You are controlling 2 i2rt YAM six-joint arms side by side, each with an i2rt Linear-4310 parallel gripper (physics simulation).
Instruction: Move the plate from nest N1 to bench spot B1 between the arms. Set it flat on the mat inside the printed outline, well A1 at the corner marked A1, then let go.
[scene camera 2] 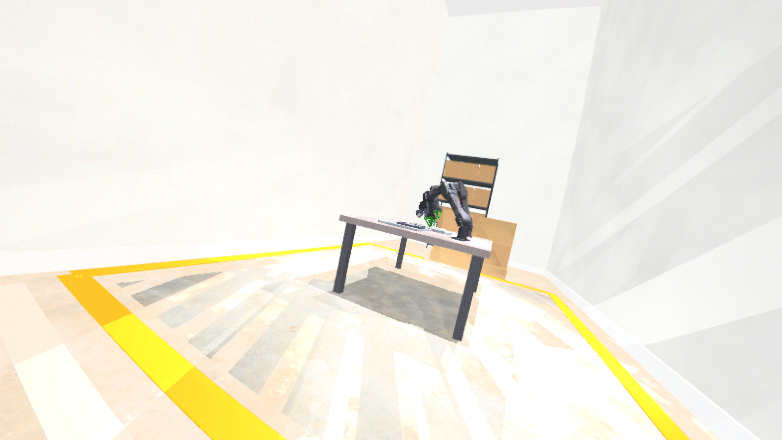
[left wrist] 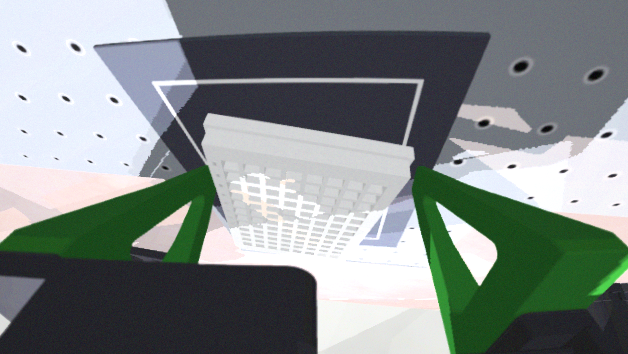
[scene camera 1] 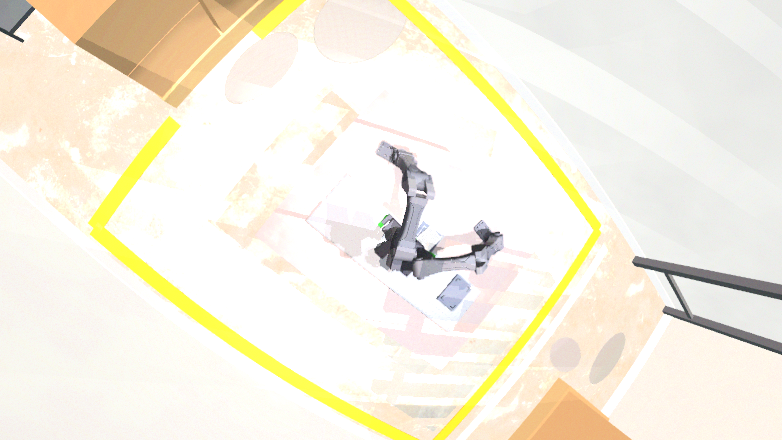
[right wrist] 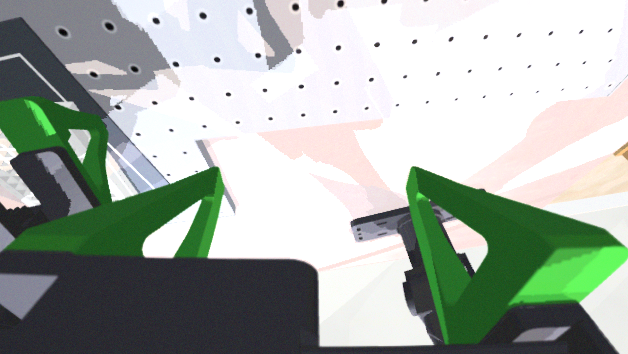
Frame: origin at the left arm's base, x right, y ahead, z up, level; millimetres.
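Seen in the pictures: left gripper, fingertip midpoint: (scene camera 2: 431, 227) (left wrist: 313, 177) (scene camera 1: 419, 245) (right wrist: 30, 137); right gripper, fingertip midpoint: (scene camera 2: 437, 219) (scene camera 1: 393, 223) (right wrist: 314, 177); left arm's base, origin of the base link: (scene camera 2: 461, 239) (scene camera 1: 487, 237); right arm's base, origin of the base link: (scene camera 2: 467, 236) (scene camera 1: 397, 157).
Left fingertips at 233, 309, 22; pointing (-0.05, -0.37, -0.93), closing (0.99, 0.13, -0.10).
Offsets run from my left fingertips to a thing's top centre, as dx, dy, dz. "*": to the spot under its first point. Level surfaces: height alone.
The pale grey well plate {-4, -40, +8} (left wrist: 310, 190) (scene camera 1: 430, 237) is over the dark mat {dz -7} (left wrist: 300, 55), turned askew to the printed white outline {* -15, +47, -7} (left wrist: 290, 80). Its far end reaches past the outline's far edge; whether it rests flat, and corner mark A1, I cannot tell. My left gripper (left wrist: 313, 177) (scene camera 1: 432, 255) is open, its green fingertips on either side of the plate. My right gripper (right wrist: 314, 177) (scene camera 1: 384, 221) is open and empty, to the upper left of the left one in scene camera 1. Part of the plate shows at the left edge in the right wrist view.
The dark rectangular nest or mat (scene camera 1: 453, 291) lies below the left arm. In the right wrist view an arm's base (right wrist: 377, 225) stands beyond the fingers, and a green left finger (right wrist: 35, 120) is close by. A table {dz -22} (scene camera 2: 483, 249) and shelf rack (scene camera 2: 473, 157) show in scene camera 2.
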